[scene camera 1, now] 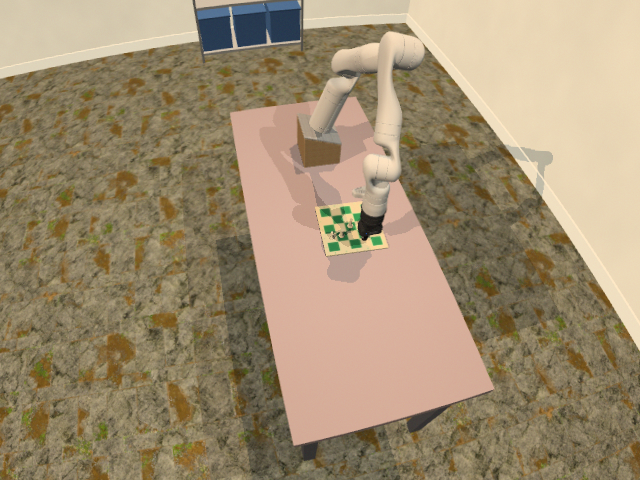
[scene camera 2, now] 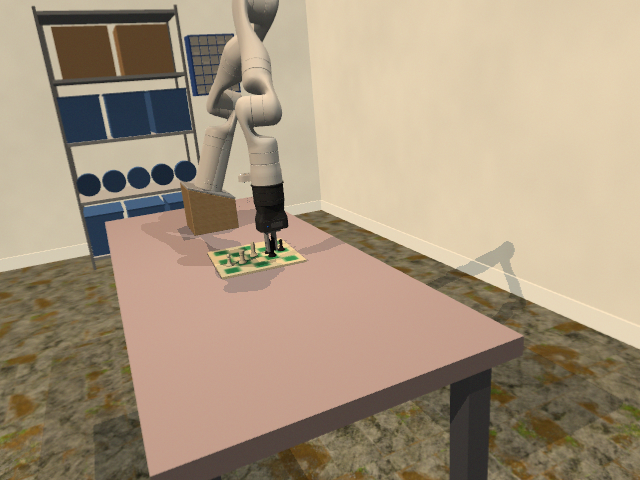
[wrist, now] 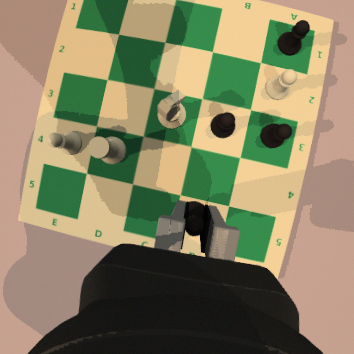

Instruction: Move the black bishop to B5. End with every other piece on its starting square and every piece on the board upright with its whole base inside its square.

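Places are measured from the arm's base along level axes (x ahead, y left, z up), in millimetres.
Pixels of known places: gripper, fingertip midpoint: (scene camera 1: 364, 235) (scene camera 2: 271, 250) (wrist: 194, 218); arm's base, link origin: (scene camera 1: 319, 126) (scene camera 2: 208, 188).
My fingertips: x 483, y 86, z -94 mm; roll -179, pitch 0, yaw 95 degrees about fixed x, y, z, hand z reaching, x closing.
Ahead of a thing's pixels: the offset from my fingertips to its middle. Level surfaces: height alone.
My gripper (scene camera 1: 364, 236) (scene camera 2: 270, 250) (wrist: 194, 218) is shut on the black bishop @(1 mm ahead, 0 mm left, 7 mm up) (wrist: 194, 225), which appears upright over B5. Its base is mostly hidden in the wrist view; I cannot tell whether it touches the board (scene camera 1: 383, 245) (wrist: 29, 210). In the wrist view a white knight @(69 mm back, 35 mm right, 9 mm down) (wrist: 171, 114) stands on C3, a black piece @(70 mm back, 4 mm left, 13 mm down) (wrist: 222, 126) on B3, another black piece @(72 mm back, 43 mm left, 13 mm down) (wrist: 274, 135) on A3, a white piece @(109 mm back, 38 mm left, 13 mm down) (wrist: 278, 86) on A2, a black piece @(147 mm back, 39 mm left, 13 mm down) (wrist: 291, 43) on A1, a flat-topped white piece @(30 mm back, 73 mm right, 12 mm down) (wrist: 112, 149) on D4 and a round-headed white piece @(27 mm back, 108 mm right, 13 mm down) (wrist: 71, 142) on E4.
The board lies on a pink table @(35 mm down) (scene camera 1: 361, 335) (scene camera 2: 310, 335). The arm's wooden base block (scene camera 1: 320, 150) (scene camera 2: 212, 215) stands behind the board. A shelf rack (scene camera 2: 105, 18) with blue bins stands by the back wall. B3 and A3 are the nearest occupied squares to the held bishop.
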